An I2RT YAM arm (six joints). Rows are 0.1 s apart.
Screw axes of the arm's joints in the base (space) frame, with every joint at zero. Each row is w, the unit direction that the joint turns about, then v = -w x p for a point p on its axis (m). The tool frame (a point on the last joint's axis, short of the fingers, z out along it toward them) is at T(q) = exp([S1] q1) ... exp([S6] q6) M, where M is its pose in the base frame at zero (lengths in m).
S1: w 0 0 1 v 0 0 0
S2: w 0 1 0 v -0.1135 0 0.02
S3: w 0 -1 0 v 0.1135 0 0.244
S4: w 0 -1 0 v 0.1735 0 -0.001
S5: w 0 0 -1 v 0 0.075 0
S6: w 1 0 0 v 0 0.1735 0
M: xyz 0.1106 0 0.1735 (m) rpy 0 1.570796 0 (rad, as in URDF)
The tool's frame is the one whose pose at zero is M.
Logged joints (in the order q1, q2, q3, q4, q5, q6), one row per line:
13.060 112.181 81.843 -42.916 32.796 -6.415
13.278 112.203 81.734 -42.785 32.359 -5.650
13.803 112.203 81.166 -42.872 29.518 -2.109
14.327 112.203 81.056 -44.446 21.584 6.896
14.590 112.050 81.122 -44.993 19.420 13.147
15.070 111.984 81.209 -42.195 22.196 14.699
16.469 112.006 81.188 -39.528 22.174 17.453
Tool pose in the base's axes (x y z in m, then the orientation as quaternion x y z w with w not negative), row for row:
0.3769 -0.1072 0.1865 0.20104 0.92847 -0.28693 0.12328
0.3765 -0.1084 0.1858 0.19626 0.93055 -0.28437 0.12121
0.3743 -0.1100 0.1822 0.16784 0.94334 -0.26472 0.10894
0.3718 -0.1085 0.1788 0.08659 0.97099 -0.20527 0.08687
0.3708 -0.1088 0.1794 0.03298 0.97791 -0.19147 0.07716
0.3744 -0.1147 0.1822 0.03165 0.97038 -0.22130 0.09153
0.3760 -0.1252 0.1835 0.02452 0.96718 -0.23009 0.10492
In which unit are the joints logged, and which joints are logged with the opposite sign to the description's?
The joints are logged in degrees. Opposite sign: q1, q6.
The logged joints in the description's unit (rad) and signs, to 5 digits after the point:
-0.22794 1.95793 1.42843 -0.74903 0.57240 0.11196
-0.23174 1.95831 1.42653 -0.74674 0.56477 0.09861
-0.24091 1.95831 1.41661 -0.74826 0.51519 0.03681
-0.25005 1.95831 1.41469 -0.77573 0.37671 -0.12036
-0.25464 1.95564 1.41585 -0.78528 0.33894 -0.22946
-0.26302 1.95449 1.41736 -0.73644 0.38739 -0.25655
-0.28744 1.95487 1.41700 -0.68989 0.38701 -0.30461

